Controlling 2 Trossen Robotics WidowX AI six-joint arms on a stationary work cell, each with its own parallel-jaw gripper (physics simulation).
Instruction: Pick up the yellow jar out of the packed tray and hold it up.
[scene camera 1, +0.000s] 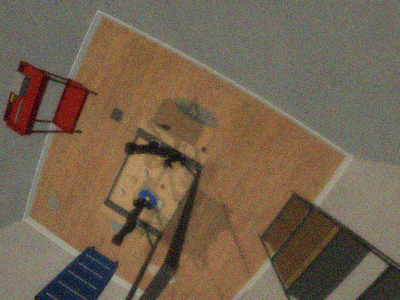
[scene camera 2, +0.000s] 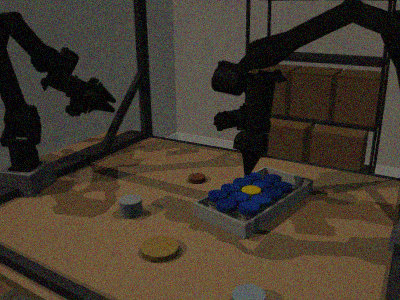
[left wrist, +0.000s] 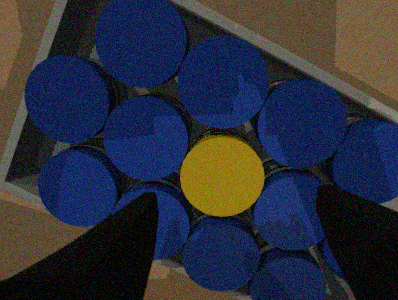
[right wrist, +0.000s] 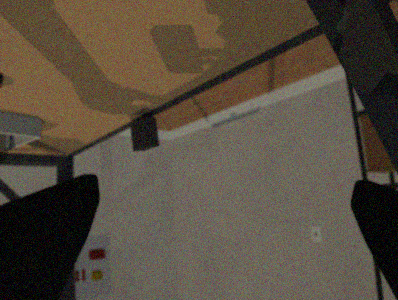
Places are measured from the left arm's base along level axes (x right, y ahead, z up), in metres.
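Pixels of known places: left gripper, fingertip midpoint: (scene camera 1: 146, 200) (scene camera 2: 248, 169) (left wrist: 236, 200); right gripper, fingertip midpoint: (scene camera 1: 177, 167) (scene camera 2: 115, 106) (right wrist: 226, 190); left arm's base, origin of the base link: (scene camera 1: 134, 223); right arm's base, origin of the base link: (scene camera 1: 155, 145) (scene camera 2: 25, 166).
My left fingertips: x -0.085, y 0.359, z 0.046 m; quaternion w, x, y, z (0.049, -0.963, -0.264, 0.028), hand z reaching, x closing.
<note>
Ahead of a thing's pixels: the offset from my left fingertips to its middle. "spot": to the spot under its first point. Level surfaces: height alone.
The yellow jar {dx +0.000, dy -0.009, dz -0.066 m} (scene camera 2: 251, 190) (left wrist: 222, 176), seen by its round lid, stands upright among several blue-lidded jars {dx -0.086, dy -0.010, dz -0.066 m} (scene camera 2: 226, 204) {dx -0.043, dy -0.010, dz -0.066 m} (left wrist: 145, 138) in the grey tray (scene camera 2: 220, 221) (left wrist: 295, 60). My left gripper (scene camera 2: 249, 172) (left wrist: 236, 200) is open and empty, pointing down above the tray. In the left wrist view its fingertips show on either side of, and a little below, the yellow lid, over blue lids. My right gripper (scene camera 2: 114, 104) (right wrist: 226, 190) is open and empty, raised well away from the tray, at the left in scene camera 2.
On the table {dz -0.090 m} (scene camera 2: 90, 235) stand a grey cylinder {dx -0.201, dy +0.169, dz -0.073 m} (scene camera 2: 131, 206), a flat yellow disc {dx -0.252, dy +0.011, dz -0.084 m} (scene camera 2: 160, 248), a small reddish-brown disc {dx +0.025, dy +0.186, dz -0.084 m} (scene camera 2: 197, 178) and a pale round piece {spot: dx -0.253, dy -0.196, dz -0.066 m} (scene camera 2: 248, 292) at the front edge of the picture. A dark frame post (scene camera 2: 143, 70) rises behind the table.
</note>
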